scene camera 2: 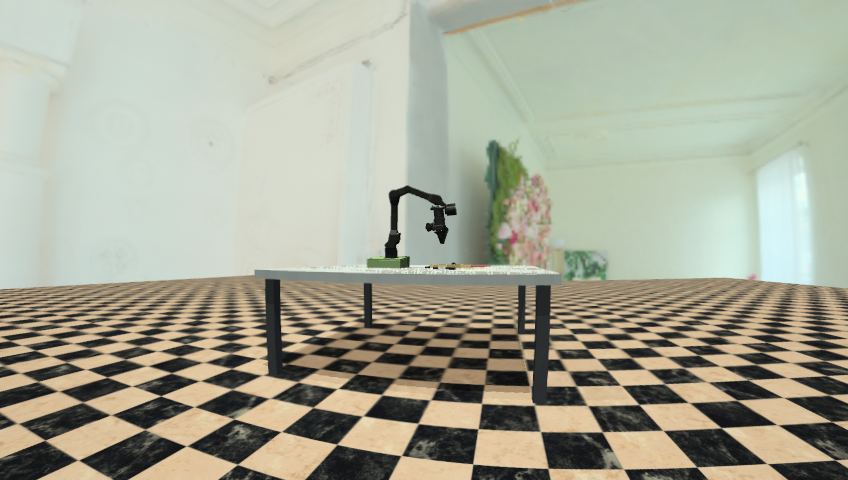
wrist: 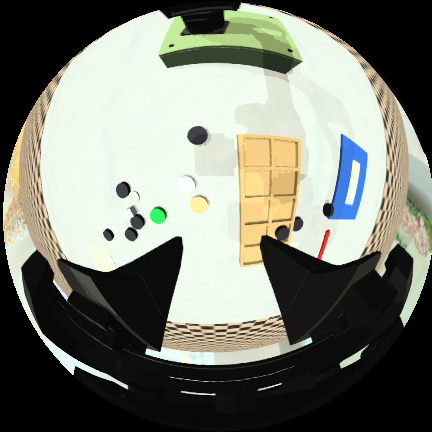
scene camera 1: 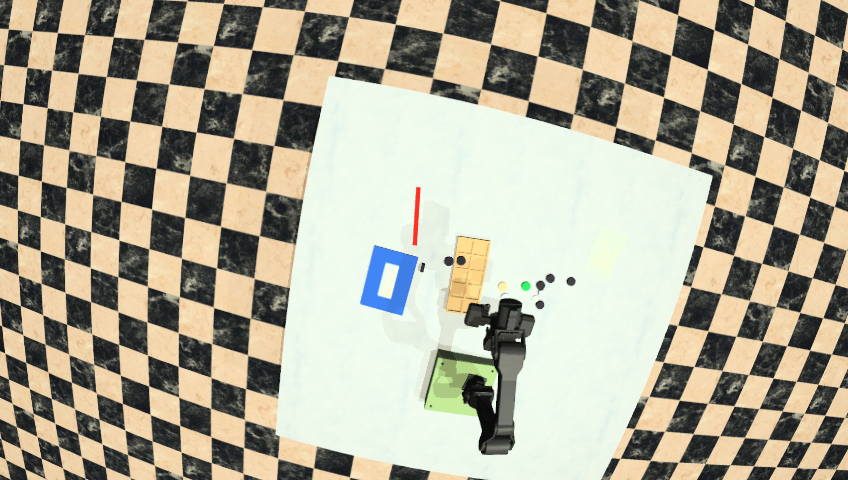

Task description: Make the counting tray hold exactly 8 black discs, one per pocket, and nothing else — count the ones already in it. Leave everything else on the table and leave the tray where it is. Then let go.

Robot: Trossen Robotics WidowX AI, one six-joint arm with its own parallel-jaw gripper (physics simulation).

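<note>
The tan counting tray [scene camera 1: 476, 261] [wrist: 256, 182] has two columns of pockets. One black disc [scene camera 1: 461, 260] [wrist: 282, 232] is in its outer column, on the blue frame's side; the other visible pockets look empty. Another black disc [scene camera 1: 448, 261] [wrist: 298, 223] lies just outside that wall. One black disc [wrist: 197, 135] lies toward the arm base. Several lie in a loose group, including one disc [scene camera 1: 570, 281] [wrist: 108, 234] and another disc [scene camera 1: 539, 304] [wrist: 122, 190]. My gripper [scene camera 2: 442, 242] [wrist: 221, 241] is partly open and empty, high above the table. Its right finger hides part of the tray in the wrist view.
A green disc [scene camera 1: 525, 285] [wrist: 158, 215], a cream disc [scene camera 1: 502, 286] [wrist: 198, 204] and a white disc [wrist: 186, 185] lie beside the tray. A blue frame [scene camera 1: 368, 285] [wrist: 338, 190], black piece [scene camera 1: 422, 267] [wrist: 328, 209], red bar [scene camera 1: 416, 217] [wrist: 324, 244] and pale yellow sheet [scene camera 1: 605, 251] are also there.
</note>
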